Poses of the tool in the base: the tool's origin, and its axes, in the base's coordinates. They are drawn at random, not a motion.
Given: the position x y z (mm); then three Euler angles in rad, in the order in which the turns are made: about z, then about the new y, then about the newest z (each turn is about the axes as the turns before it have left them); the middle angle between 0 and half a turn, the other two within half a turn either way.
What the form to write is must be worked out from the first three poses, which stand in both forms.
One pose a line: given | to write
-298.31, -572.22, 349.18, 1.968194, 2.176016, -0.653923 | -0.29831, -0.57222, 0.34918, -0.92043, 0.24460, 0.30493, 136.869
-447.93, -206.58, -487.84, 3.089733, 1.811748, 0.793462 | -0.44793, -0.20658, -0.48784, 0.73635, -0.33119, -0.59000, 154.162
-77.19, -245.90, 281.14, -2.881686, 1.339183, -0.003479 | -0.07719, -0.24590, 0.28114, 0.61841, 0.08191, -0.78158, 168.492
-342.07, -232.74, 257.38, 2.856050, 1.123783, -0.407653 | -0.34207, -0.23274, 0.25738, -0.55523, -0.03394, 0.83100, 146.587
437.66, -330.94, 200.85, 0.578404, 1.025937, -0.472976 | 0.43766, -0.33094, 0.20085, -0.49963, 0.86122, 0.09314, 59.064
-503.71, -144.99, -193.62, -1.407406, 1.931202, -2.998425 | -0.50371, -0.14499, -0.19362, 0.62366, -0.61117, 0.48735, 140.715
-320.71, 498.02, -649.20, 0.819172, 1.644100, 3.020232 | -0.32071, 0.49802, -0.64920, -0.67146, -0.34130, -0.65777, 153.086
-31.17, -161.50, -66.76, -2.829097, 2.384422, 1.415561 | -0.03117, -0.16150, -0.06676, 0.82466, -0.50734, -0.25010, 147.352
